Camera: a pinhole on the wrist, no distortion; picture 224 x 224 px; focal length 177.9 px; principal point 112.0 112.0 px. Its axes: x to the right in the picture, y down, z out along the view. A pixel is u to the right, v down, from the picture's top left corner.
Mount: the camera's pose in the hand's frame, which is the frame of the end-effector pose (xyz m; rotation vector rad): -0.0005 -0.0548 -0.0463 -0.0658 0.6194 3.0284
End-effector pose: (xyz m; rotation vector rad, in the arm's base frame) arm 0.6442 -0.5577 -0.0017 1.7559 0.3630 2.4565
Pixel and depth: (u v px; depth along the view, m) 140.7 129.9 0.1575
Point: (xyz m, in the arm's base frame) 0.7517 -0.5446 -0.0008
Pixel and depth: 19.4 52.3 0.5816
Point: 0.9691 -0.7656 0.4849
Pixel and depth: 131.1 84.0 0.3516
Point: 0.9057 -0.6650 0.0675
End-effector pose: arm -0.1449 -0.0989 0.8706 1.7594 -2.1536 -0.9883
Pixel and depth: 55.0 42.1 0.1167
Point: -0.2041 -0.1130 0.8462
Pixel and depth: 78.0 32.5 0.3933
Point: -0.5048 -0.0537 0.8161
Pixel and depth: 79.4 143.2 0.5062
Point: -0.4563 0.0101 0.5393
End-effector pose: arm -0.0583 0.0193 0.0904 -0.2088 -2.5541 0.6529
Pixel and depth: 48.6 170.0 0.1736
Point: -0.1738 -0.0597 0.0267
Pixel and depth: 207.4 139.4 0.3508
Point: -0.0246 -0.1156 -0.2351
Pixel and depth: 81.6 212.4 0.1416
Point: -0.1307 -0.0888 0.0434
